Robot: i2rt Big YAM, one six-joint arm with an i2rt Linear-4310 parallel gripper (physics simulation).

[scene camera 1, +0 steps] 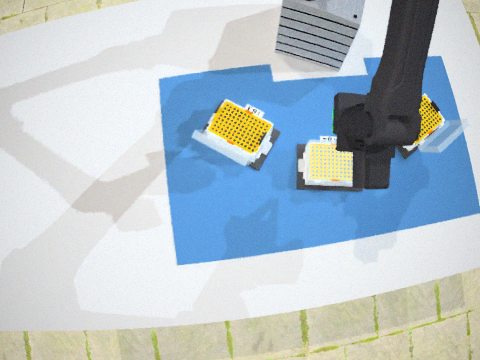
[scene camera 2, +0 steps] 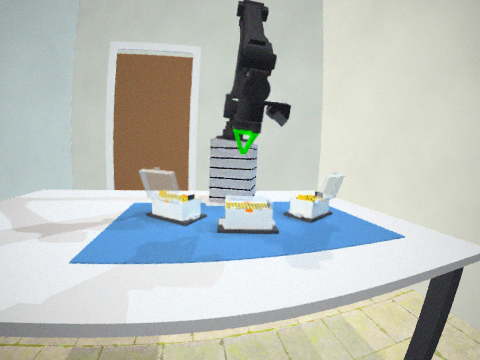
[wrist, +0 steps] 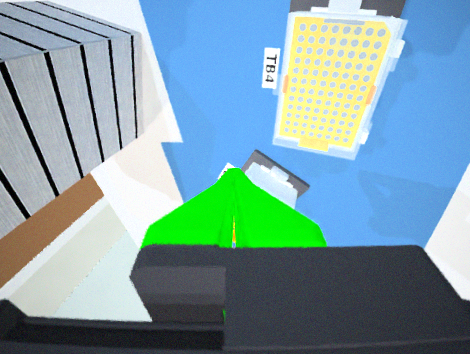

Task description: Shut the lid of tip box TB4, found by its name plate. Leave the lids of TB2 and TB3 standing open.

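Frame: origin at the arm's base, x ahead, y left, z up, level; millimetres.
Seen in the pictures: gripper, fingertip midpoint: (scene camera 1: 340, 121) (scene camera 2: 242, 154) (wrist: 234, 177); arm's base, origin of the base link: (scene camera 2: 231, 141).
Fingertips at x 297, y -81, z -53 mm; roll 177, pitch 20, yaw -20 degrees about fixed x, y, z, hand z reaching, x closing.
Observation:
Pixels of each thing's top centre, then the offset from my fingertips to it. Level surfaces: height alone.
- Tip box TB4, middle of its top: (wrist: 312, 93) (scene camera 1: 336, 154) (scene camera 2: 247, 198) 36 mm ahead, 4 mm left, 118 mm down
- left box, middle of its top: (wrist: 240, 216) (scene camera 1: 242, 121) (scene camera 2: 178, 194) 98 mm back, 164 mm right, 130 mm down
- right box, middle of its top: (scene camera 2: 307, 195) 3 mm ahead, 250 mm left, 130 mm down
- blue mat, its level: 196 mm down
- white table, its level: 199 mm down
Tip box TB4 (scene camera 1: 330, 165) (scene camera 2: 248, 218) (wrist: 327, 85) stands in the middle, its name plate (wrist: 271, 68) legible in the wrist view. Its clear lid lies flat over the yellow tip rack. The left box (scene camera 1: 240, 127) (scene camera 2: 175, 210) has its clear lid (scene camera 1: 222, 146) (scene camera 2: 160, 183) standing open, leaning left. The right box (scene camera 1: 429, 120) (scene camera 2: 309, 208) has its lid (scene camera 1: 442, 137) (scene camera 2: 332, 186) standing open, leaning right. I cannot read their plates surely. My gripper (scene camera 2: 243, 151) (wrist: 234, 177) is shut and empty, well above the boxes; the arm hides its fingertips in scene camera 1.
A grey cabinet with black slots (scene camera 1: 316, 37) (scene camera 2: 233, 172) (wrist: 75, 85) stands behind the blue mat (scene camera 1: 200, 220) (scene camera 2: 165, 250) (wrist: 210, 60). In the wrist view, part of the right box (wrist: 277, 181) shows beyond my fingers. The white table (scene camera 2: 225, 295) ends at its front edge.

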